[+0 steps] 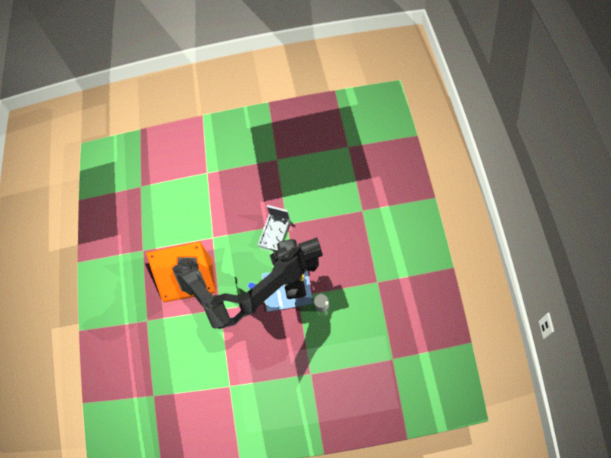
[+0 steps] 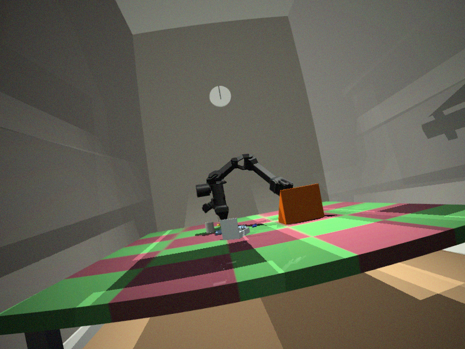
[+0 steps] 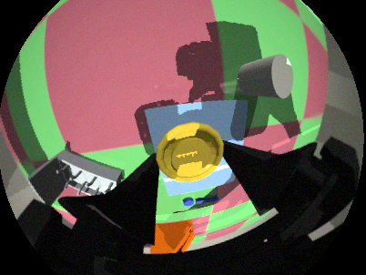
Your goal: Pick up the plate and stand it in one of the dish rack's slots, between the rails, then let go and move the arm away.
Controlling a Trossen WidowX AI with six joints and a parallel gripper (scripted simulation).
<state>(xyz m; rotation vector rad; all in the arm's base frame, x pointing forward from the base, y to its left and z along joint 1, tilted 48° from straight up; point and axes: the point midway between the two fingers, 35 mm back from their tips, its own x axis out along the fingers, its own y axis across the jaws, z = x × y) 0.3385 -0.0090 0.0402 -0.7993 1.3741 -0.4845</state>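
Now: gripper tip 3 cm past the light blue mat, 3 cm to the left of it and 3 cm above it. Round my gripper tip: blue spoon 15 cm behind, 3 cm to the right, 3 cm below; white cup 8 cm ahead, 9 cm to the right; yellow plate 1 cm above.
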